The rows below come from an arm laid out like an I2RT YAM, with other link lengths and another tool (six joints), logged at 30 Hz.
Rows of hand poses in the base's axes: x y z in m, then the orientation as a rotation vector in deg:
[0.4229 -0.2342 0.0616 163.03 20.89 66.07]
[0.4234 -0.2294 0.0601 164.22 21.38 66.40]
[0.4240 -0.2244 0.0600 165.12 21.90 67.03]
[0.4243 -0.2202 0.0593 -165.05 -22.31 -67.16]
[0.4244 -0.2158 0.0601 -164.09 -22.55 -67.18]
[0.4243 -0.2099 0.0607 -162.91 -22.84 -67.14]
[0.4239 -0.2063 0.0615 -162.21 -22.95 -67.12]
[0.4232 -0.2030 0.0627 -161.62 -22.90 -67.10]
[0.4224 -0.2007 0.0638 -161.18 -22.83 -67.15]
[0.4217 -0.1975 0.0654 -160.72 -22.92 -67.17]
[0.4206 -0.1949 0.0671 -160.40 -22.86 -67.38]
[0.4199 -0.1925 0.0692 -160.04 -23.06 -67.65]
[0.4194 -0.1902 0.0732 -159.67 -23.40 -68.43]
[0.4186 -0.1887 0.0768 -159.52 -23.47 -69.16]
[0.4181 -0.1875 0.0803 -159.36 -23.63 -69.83]
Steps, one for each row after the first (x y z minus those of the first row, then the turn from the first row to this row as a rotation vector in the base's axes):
[0.0005 0.0048 -0.0015 1.08 0.25 0.67]
[0.0011 0.0098 -0.0016 2.04 0.23 1.33]
[0.0014 0.0140 -0.0023 2.75 0.24 1.91]
[0.0015 0.0184 -0.0015 3.47 0.11 2.44]
[0.0014 0.0243 -0.0009 4.37 -0.02 3.11]
[0.0010 0.0279 -0.0001 4.92 -0.10 3.48]
[0.0003 0.0312 0.0011 5.44 -0.17 3.70]
[-0.0005 0.0335 0.0022 5.82 -0.26 3.85]
[-0.0012 0.0367 0.0038 6.17 -0.34 4.09]
[-0.0023 0.0393 0.0055 6.40 -0.52 4.17]
[-0.0030 0.0417 0.0076 6.55 -0.75 4.40]
[-0.0035 0.0440 0.0116 6.51 -1.30 4.64]
[-0.0043 0.0455 0.0152 6.40 -1.79 4.65]
[-0.0048 0.0467 0.0187 6.28 -2.25 4.71]

